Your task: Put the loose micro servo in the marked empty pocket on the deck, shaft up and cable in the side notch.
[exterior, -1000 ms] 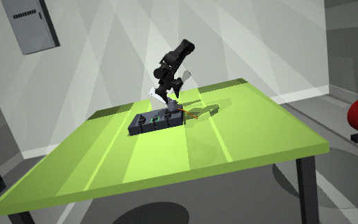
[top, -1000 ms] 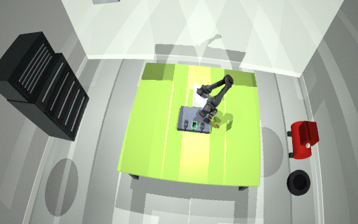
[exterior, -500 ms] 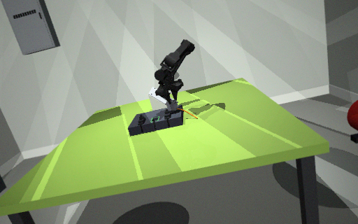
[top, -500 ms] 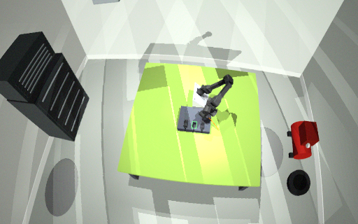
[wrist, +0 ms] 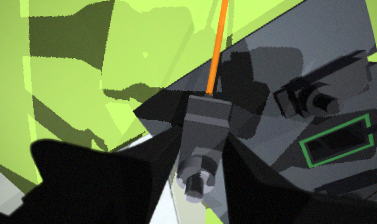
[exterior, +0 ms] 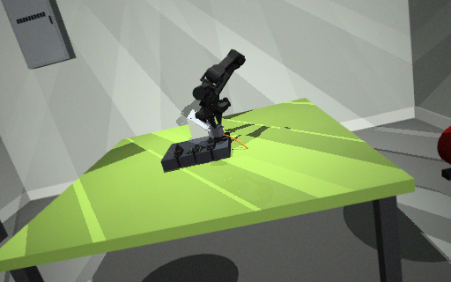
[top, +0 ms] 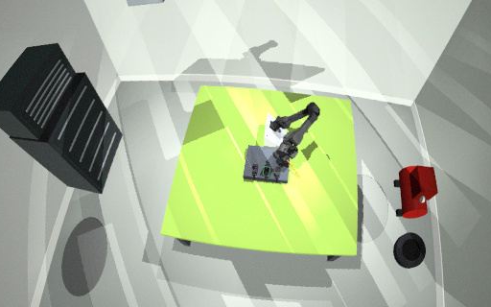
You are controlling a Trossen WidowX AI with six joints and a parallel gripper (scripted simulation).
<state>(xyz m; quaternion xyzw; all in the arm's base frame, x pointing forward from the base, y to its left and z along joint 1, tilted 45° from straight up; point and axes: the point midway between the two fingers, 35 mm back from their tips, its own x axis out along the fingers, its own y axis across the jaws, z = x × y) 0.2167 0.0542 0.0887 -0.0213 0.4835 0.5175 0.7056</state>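
Right now my gripper tip is 11 cm to the left of the dark robot deck and 8 cm above it.
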